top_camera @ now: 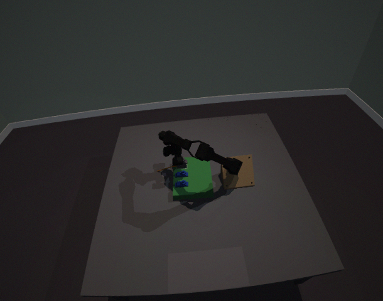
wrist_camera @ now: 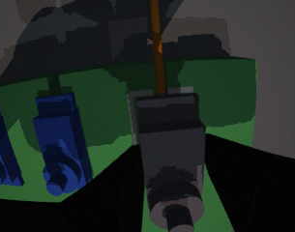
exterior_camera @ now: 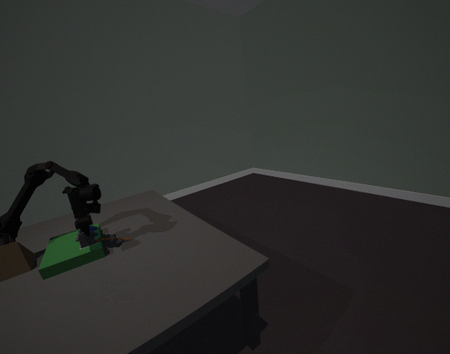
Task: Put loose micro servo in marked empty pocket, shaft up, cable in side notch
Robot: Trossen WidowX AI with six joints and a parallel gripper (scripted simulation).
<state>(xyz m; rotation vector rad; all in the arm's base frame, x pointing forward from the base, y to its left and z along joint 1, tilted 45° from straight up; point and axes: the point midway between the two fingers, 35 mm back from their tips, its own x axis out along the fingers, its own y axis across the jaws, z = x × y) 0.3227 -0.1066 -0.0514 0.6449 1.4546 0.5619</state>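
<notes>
The green deck is 11 cm behind my gripper tip, 9 cm to the left of it and 7 cm below it.
</notes>
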